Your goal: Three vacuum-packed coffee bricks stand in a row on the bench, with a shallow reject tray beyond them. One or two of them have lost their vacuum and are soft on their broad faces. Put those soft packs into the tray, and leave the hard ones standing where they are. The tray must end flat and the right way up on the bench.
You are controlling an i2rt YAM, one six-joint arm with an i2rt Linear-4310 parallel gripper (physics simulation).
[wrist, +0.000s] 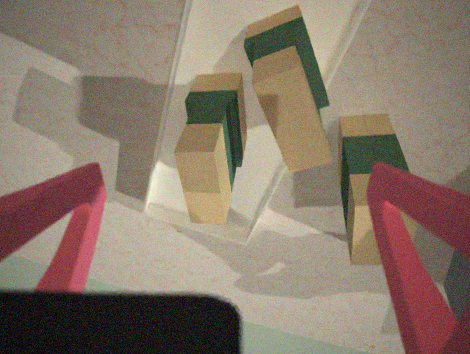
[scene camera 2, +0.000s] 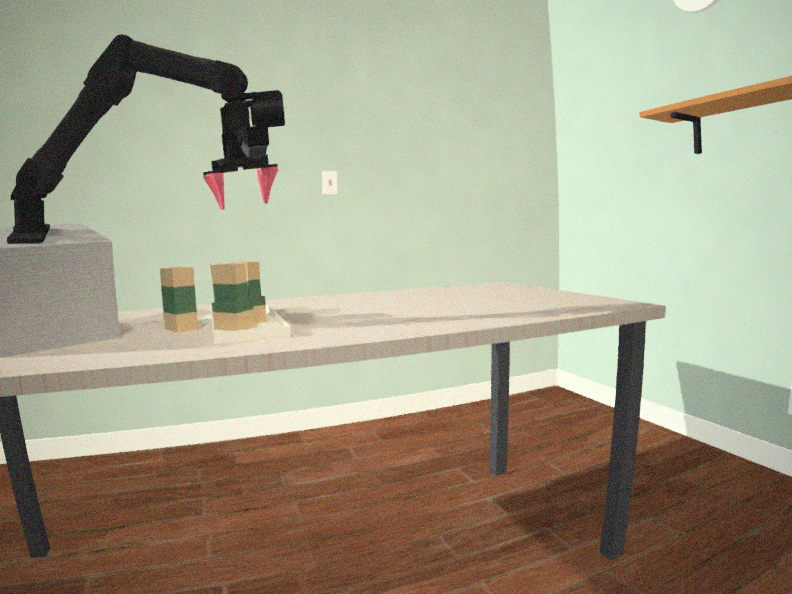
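Seen in the pictures: gripper, between the fingertips: (wrist: 236,177) (scene camera 2: 244,206); arm's base, origin of its link: (scene camera 2: 30,235).
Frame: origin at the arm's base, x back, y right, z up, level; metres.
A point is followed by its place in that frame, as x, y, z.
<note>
Three tan packs with green middle bands stand upright. One pack (scene camera 2: 253,287) @[-0.475, 0.130, -0.147] (wrist: 202,170) @[-0.471, 0.114, -0.089] stands inside the shallow white tray (scene camera 2: 255,334) @[-0.422, 0.296, -0.222] (wrist: 210,30) @[-0.492, 0.172, -0.230]. A second pack (scene camera 2: 229,297) @[-0.405, 0.180, -0.159] (wrist: 295,120) @[-0.410, 0.168, -0.089] also stands in the tray, turned slightly, near the side wall. The green bands of these two jut out in places. The third pack (scene camera 2: 179,299) @[-0.310, 0.107, -0.160] (wrist: 372,152) @[-0.325, 0.103, -0.164] stands on the bench outside the tray, partly behind a finger in the wrist view; its band looks flush. The tray lies flat, right way up. My gripper (scene camera 2: 244,205) @[-0.440, 0.212, 0.029] (wrist: 236,177) @[-0.440, 0.212, 0.029] is open and empty, well above the packs in the tray.
The grey block (scene camera 2: 57,287) @[-0.058, 0.112, -0.111] under the arm's base stands at the left end of the bench (scene camera 2: 415,313) @[-0.836, 0.244, -0.233], beyond the third pack. A wooden shelf (scene camera 2: 722,99) is on the right wall, far from the arm.
</note>
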